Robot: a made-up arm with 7 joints. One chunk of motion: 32 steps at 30 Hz.
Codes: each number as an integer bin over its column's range. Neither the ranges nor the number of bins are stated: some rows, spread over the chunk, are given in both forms.
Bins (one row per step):
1: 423 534 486 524 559 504 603
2: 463 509 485 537 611 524 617
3: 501 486 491 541 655 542 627
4: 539 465 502 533 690 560 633
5: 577 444 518 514 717 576 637
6: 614 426 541 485 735 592 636
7: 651 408 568 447 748 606 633
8: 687 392 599 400 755 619 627
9: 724 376 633 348 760 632 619
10: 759 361 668 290 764 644 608
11: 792 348 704 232 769 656 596
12: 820 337 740 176 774 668 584
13: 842 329 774 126 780 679 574
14: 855 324 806 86 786 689 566
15: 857 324 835 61 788 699 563
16: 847 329 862 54 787 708 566
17: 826 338 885 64 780 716 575
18: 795 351 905 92 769 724 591
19: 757 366 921 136 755 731 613
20: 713 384 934 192 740 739 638
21: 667 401 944 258 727 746 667
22: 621 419 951 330 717 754 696
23: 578 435 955 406 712 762 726
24: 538 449 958 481 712 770 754
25: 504 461 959 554 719 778 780
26: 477 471 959 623 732 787 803
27: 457 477 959 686 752 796 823
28: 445 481 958 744 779 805 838
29: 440 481 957 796 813 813 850
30: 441 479 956 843 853 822 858
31: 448 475 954 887 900 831 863
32: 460 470 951 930 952 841 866
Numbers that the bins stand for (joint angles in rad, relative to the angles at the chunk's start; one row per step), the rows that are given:
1: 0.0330 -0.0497 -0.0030 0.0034 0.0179 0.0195 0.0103
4: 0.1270 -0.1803 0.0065 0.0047 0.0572 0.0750 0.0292
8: 0.2470 -0.3184 0.0638 -0.0139 0.0767 0.1334 0.0254
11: 0.3322 -0.4016 0.1258 -0.0375 0.0809 0.1701 0.0059
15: 0.3849 -0.4470 0.2031 -0.0615 0.0866 0.2127 -0.0150
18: 0.3346 -0.3959 0.2445 -0.0571 0.0809 0.2375 0.0027
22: 0.1935 -0.2673 0.2717 -0.0238 0.0653 0.2672 0.0689
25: 0.0986 -0.1878 0.2764 0.0076 0.0659 0.2910 0.1219
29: 0.0468 -0.1500 0.2752 0.0416 0.0941 0.3257 0.1660
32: 0.0630 -0.1708 0.2717 0.0603 0.1359 0.3534 0.1761
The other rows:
2: 0.0654 -0.0970 -0.0036 0.0053 0.0335 0.0393 0.0191
3: 0.0962 -0.1405 0.0000 0.0058 0.0467 0.0571 0.0254
5: 0.1578 -0.2200 0.0159 0.0020 0.0653 0.0908 0.0317
6: 0.1878 -0.2541 0.0295 -0.0020 0.0707 0.1067 0.0311
7: 0.2178 -0.2881 0.0455 -0.0074 0.0746 0.1205 0.0292
9: 0.2770 -0.3486 0.0838 -0.0212 0.0782 0.1463 0.0204
10: 0.3054 -0.3770 0.1045 -0.0294 0.0794 0.1582 0.0134
12: 0.3549 -0.4224 0.1470 -0.0453 0.0824 0.1820 -0.0017
13: 0.3727 -0.4376 0.1671 -0.0523 0.0842 0.1929 -0.0080
14: 0.3832 -0.4470 0.1860 -0.0579 0.0860 0.2028 -0.0131
16: 0.3768 -0.4376 0.2191 -0.0624 0.0863 0.2216 -0.0131
17: 0.3597 -0.4205 0.2327 -0.0610 0.0842 0.2295 -0.0074
19: 0.3038 -0.3676 0.2539 -0.0509 0.0767 0.2444 0.0166
20: 0.2681 -0.3335 0.2616 -0.0431 0.0722 0.2523 0.0323
21: 0.2308 -0.3014 0.2675 -0.0338 0.0683 0.2593 0.0506
23: 0.1586 -0.2370 0.2740 -0.0131 0.0638 0.2751 0.0878
24: 0.1262 -0.2105 0.2758 -0.0026 0.0638 0.2831 0.1055
26: 0.0768 -0.1689 0.2764 0.0173 0.0698 0.2999 0.1364
27: 0.0605 -0.1576 0.2764 0.0261 0.0758 0.3088 0.1490
28: 0.0508 -0.1500 0.2758 0.0343 0.0839 0.3177 0.1585
30: 0.0476 -0.1538 0.2746 0.0481 0.1062 0.3346 0.1711
31: 0.0532 -0.1614 0.2734 0.0543 0.1203 0.3435 0.1742

